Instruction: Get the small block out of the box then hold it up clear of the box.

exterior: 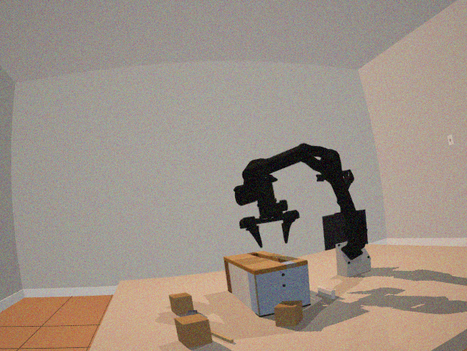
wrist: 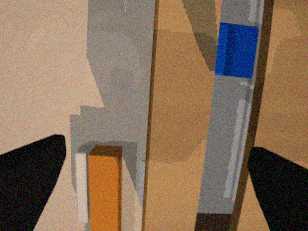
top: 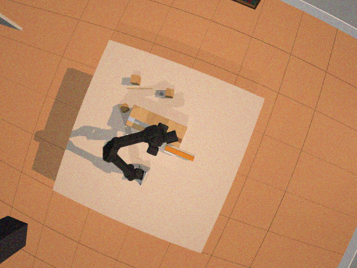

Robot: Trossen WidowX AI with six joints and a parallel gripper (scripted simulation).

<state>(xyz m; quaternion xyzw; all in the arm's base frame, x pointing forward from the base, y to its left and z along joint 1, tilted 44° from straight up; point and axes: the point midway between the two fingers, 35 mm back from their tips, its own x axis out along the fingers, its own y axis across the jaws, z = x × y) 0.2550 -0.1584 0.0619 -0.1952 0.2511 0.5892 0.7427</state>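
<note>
The box lies 4 cm ahead of my gripper tip, 4 cm to the left of it and 10 cm below it. Round my gripper tip: blue block (5 cm ahead, 4 cm to the left, 7 cm below); then orange bar (8 cm behind, 16 cm to the right, 14 cm below).
</note>
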